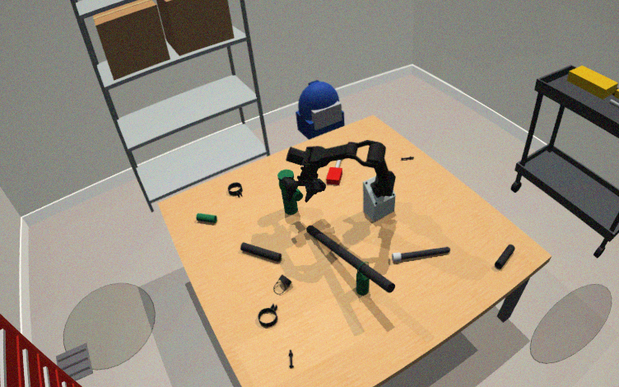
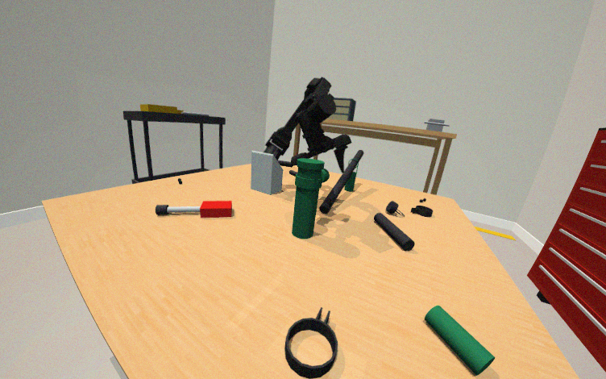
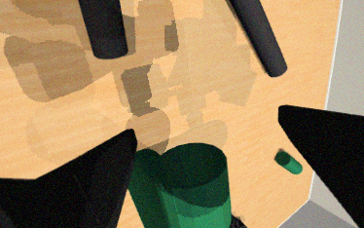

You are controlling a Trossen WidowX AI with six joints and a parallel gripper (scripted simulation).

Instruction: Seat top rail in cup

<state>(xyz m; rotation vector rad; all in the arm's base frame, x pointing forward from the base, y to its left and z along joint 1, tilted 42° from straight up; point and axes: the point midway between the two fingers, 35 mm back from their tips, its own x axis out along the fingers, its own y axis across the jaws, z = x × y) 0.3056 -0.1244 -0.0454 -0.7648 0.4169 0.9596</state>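
The green rail-end cup lies 2 cm behind my gripper tip, 5 cm to the right of it and 1 cm above it. Round my gripper tip: green tube (33 cm ahead, 28 cm to the right, 13 cm below); red-handled tool (35 cm behind, 23 cm to the right, 13 cm below).
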